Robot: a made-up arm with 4 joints. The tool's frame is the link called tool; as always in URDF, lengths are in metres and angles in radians. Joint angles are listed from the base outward. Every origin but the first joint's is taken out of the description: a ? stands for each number. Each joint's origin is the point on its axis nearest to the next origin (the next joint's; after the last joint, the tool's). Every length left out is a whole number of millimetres.
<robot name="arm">
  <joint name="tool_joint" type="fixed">
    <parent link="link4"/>
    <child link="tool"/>
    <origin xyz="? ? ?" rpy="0 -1.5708 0"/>
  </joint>
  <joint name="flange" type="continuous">
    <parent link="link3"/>
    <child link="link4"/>
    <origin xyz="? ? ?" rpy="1.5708 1.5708 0"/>
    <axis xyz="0 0 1"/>
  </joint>
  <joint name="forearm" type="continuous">
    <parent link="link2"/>
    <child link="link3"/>
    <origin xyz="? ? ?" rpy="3.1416 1.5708 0"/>
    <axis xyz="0 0 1"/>
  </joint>
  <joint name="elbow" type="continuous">
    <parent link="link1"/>
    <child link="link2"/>
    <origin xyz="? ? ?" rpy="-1.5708 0 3.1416"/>
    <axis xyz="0 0 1"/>
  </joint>
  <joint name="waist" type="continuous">
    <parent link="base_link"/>
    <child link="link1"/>
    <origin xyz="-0.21 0 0.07" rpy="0 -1.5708 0"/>
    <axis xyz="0 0 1"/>
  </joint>
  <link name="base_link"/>
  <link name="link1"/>
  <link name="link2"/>
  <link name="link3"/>
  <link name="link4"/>
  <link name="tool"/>
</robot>
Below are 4 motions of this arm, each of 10 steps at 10 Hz.
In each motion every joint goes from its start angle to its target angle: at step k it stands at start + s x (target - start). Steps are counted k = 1, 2, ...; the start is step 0. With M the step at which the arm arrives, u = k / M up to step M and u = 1 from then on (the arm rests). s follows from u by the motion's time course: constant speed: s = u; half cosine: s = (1 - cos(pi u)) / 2; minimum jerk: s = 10 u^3 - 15 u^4 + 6 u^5.
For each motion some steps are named. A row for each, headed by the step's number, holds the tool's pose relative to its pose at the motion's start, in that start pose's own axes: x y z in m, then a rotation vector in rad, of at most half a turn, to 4 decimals.
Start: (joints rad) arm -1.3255 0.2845 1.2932 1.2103
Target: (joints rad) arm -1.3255 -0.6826 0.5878 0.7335
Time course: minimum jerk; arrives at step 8
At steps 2, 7, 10:
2: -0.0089 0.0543 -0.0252 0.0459 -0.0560 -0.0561
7: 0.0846 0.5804 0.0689 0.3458 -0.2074 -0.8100
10: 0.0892 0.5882 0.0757 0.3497 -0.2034 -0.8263

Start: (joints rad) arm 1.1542 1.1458 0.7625 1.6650
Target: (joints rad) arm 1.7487 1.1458 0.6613 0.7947
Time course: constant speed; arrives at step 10
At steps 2, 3, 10:
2: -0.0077 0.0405 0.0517 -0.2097 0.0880 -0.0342
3: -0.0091 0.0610 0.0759 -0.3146 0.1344 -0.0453
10: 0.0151 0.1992 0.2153 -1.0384 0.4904 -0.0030

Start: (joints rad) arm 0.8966 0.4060 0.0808 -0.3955
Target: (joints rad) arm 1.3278 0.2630 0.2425 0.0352
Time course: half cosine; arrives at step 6
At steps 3, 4, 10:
3: -0.0057 -0.1161 0.0305 0.0236 0.0461 0.1788
4: -0.0001 -0.1680 0.0565 0.0348 0.0902 0.2591
10: 0.0106 -0.2140 0.0885 0.0452 0.1470 0.3307

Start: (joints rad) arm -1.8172 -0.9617 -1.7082 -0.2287
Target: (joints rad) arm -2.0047 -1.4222 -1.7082 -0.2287
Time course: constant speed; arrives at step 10
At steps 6, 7, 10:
6: 0.0408 -0.0646 0.0730 -0.2804 -0.0102 0.1009
7: 0.0488 -0.0731 0.0860 -0.3267 -0.0148 0.1185
10: 0.0741 -0.0944 0.1260 -0.4644 -0.0336 0.1726

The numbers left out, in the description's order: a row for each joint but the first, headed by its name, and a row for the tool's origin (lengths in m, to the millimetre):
tool: -0.1 0.01 0
flange: 0.01 0.35 0
forearm: 0.22 -0.32 0
elbow: 0.11 -0.04 0

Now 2 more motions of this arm.
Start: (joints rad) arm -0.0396 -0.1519 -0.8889 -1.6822
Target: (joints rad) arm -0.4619 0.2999 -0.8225 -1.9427
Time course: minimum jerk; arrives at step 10
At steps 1, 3, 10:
1: 0.0003 0.0009 0.0006 0.0030 -0.0011 0.0002
3: 0.0043 0.0155 0.0134 0.0579 -0.0194 0.0036
10: 0.0125 0.0540 0.1443 0.3540 -0.0384 0.0200

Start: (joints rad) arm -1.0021 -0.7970 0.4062 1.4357
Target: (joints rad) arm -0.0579 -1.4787 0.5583 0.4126
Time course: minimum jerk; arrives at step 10
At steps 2, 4, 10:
2: -0.0052 0.0426 -0.0216 -0.0778 -0.0223 -0.0556
4: 0.0157 0.2220 -0.1459 -0.4007 -0.1008 -0.3176
10: 0.3852 0.4908 -0.5183 -0.9909 -0.1433 -1.0756

